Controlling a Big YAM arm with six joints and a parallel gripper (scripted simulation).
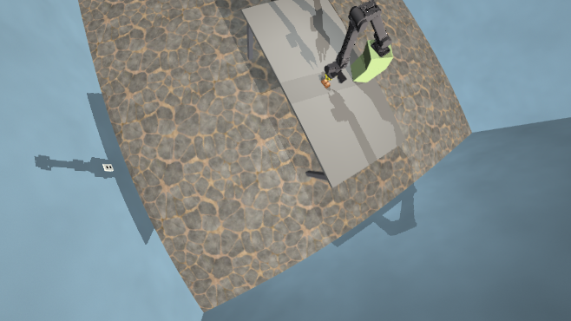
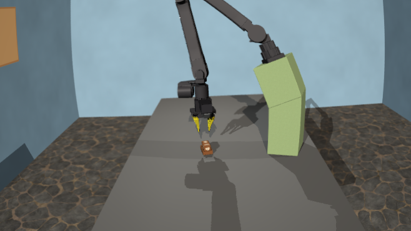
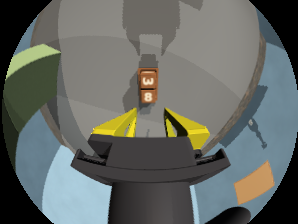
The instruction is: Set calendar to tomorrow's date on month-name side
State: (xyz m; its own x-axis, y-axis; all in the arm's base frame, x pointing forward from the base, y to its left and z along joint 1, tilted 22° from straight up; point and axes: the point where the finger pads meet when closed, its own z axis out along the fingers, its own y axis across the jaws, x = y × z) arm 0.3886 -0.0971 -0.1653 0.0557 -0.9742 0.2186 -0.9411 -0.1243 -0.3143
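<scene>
Now: hand 80 mm above the brown number cube. Also, from my hand: calendar tray 10 mm behind, 10 mm to the left, 90 mm below.
</scene>
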